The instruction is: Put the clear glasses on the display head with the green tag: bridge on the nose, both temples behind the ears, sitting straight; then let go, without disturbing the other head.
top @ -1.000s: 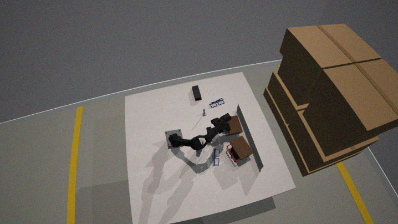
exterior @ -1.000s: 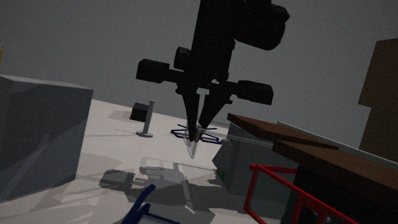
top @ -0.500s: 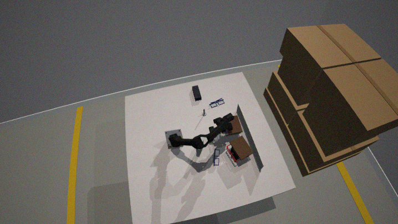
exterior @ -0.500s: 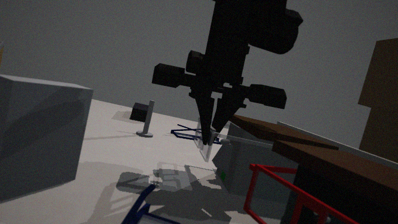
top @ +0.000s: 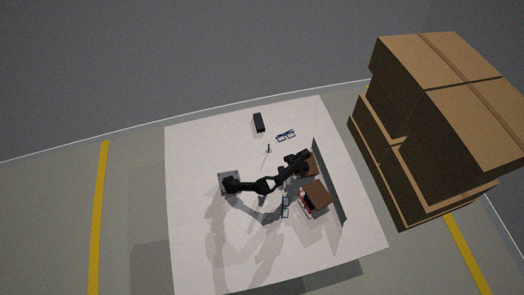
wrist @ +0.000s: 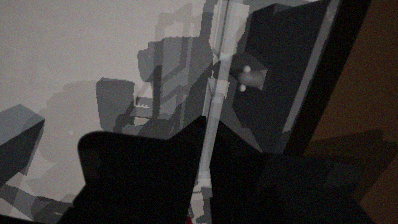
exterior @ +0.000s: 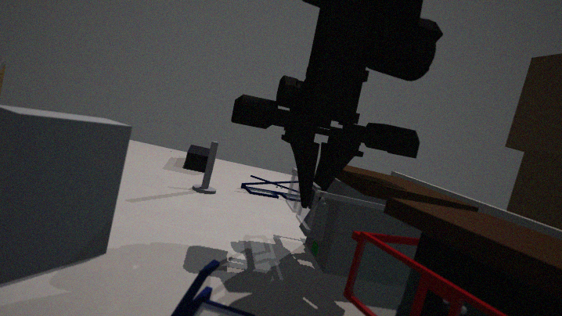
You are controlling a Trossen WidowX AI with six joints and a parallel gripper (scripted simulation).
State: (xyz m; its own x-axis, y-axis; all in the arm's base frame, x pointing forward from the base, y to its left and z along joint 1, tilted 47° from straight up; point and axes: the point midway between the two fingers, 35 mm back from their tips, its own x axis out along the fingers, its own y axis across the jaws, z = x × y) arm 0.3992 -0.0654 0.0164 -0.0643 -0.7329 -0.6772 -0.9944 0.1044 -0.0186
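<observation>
My gripper tip is now 70 mm short of the grey display head, 30 mm to the right of it and 10 mm above it. From my gripper tip the other things lie so: small post (90 mm behind, 260 mm to the left, 40 mm below); black box (90 mm behind, 520 mm to the left, 50 mm below); grey block (220 mm behind, 60 mm to the right, 10 mm below).
</observation>
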